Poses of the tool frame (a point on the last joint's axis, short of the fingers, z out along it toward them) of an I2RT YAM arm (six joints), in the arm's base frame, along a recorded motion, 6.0 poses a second.
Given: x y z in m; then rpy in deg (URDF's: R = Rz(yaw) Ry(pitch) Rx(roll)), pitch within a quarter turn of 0, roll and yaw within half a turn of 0.
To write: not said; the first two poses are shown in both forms.
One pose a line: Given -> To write
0.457 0.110 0.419 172.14 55.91 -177.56 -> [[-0.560 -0.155 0.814 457], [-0.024 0.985 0.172 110], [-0.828 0.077 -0.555 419], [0 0 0 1]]
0.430 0.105 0.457 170.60 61.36 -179.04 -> [[-0.479 -0.160 0.863 430], [-0.008 0.984 0.178 105], [-0.878 0.078 -0.473 457], [0 0 0 1]]
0.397 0.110 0.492 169.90 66.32 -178.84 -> [[-0.402 -0.180 0.898 397], [-0.008 0.981 0.194 110], [-0.916 0.070 -0.395 492], [0 0 0 1]]
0.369 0.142 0.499 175.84 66.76 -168.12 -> [[-0.386 -0.271 0.882 369], [-0.081 0.962 0.260 142], [-0.919 0.029 -0.394 499], [0 0 0 1]]
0.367 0.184 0.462 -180.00 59.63 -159.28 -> [[-0.473 -0.354 0.807 367], [-0.179 0.935 0.305 184], [-0.863 0.000 -0.506 462], [0 0 0 1]]
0.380 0.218 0.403 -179.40 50.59 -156.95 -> [[-0.584 -0.384 0.715 380], [-0.249 0.923 0.293 218], [-0.773 -0.007 -0.635 403], [0 0 0 1]]
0.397 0.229 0.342 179.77 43.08 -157.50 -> [[-0.675 -0.385 0.629 397], [-0.280 0.923 0.265 229], [-0.683 0.003 -0.730 342], [0 0 0 1]]
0.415 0.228 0.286 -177.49 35.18 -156.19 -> [[-0.748 -0.380 0.544 415], [-0.330 0.924 0.192 228], [-0.576 -0.036 -0.817 286], [0 0 0 1]]
